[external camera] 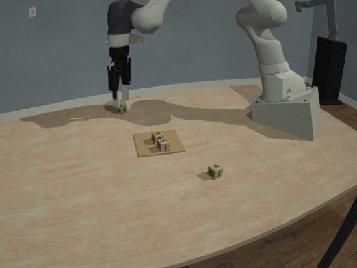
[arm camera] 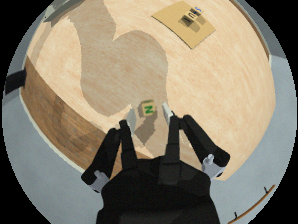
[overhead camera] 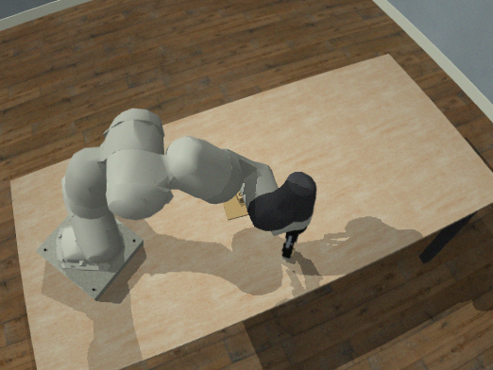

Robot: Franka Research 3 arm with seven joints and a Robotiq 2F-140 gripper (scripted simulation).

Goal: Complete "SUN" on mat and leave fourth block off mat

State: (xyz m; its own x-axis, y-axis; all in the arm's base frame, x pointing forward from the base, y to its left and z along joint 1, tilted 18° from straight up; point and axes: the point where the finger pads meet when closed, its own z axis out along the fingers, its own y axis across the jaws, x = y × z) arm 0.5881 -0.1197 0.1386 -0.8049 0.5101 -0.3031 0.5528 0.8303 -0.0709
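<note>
Right now my hand is 6 cm above the N block. Round my hand: U block (10 cm behind, 25 cm to the left, 5 cm below); then mat (10 cm behind, 25 cm to the left, 7 cm below).
</note>
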